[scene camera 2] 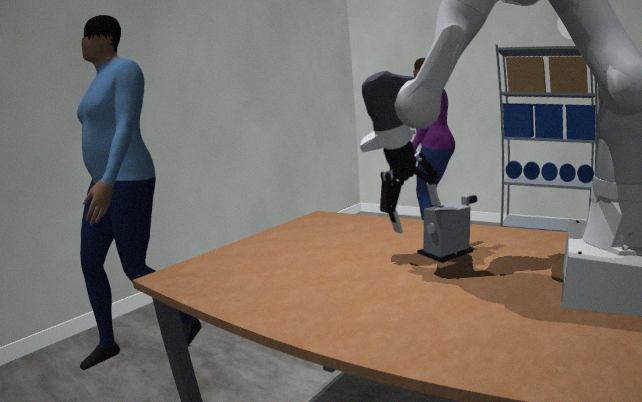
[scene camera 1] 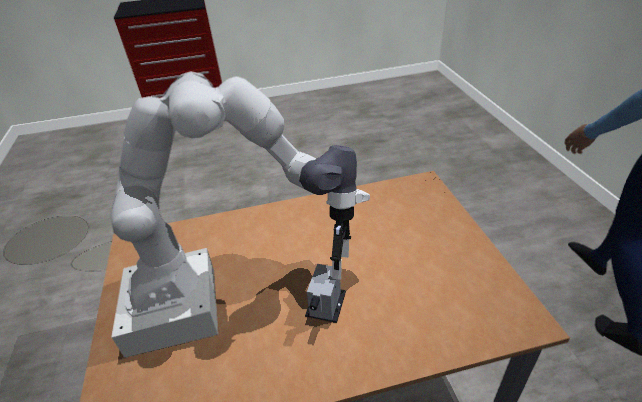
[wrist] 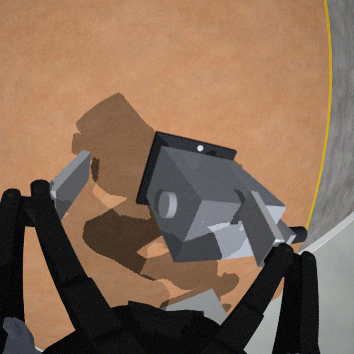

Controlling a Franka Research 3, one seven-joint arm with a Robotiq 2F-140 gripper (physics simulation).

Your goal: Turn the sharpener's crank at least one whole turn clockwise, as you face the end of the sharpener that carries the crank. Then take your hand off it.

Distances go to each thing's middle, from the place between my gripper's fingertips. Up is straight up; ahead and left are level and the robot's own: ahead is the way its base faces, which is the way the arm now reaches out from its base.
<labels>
Right now the grey box-shaped sharpener (scene camera 2: 446, 227) is 8 cm behind my hand, 5 cm to the right of it and 3 cm below it.
</labels>
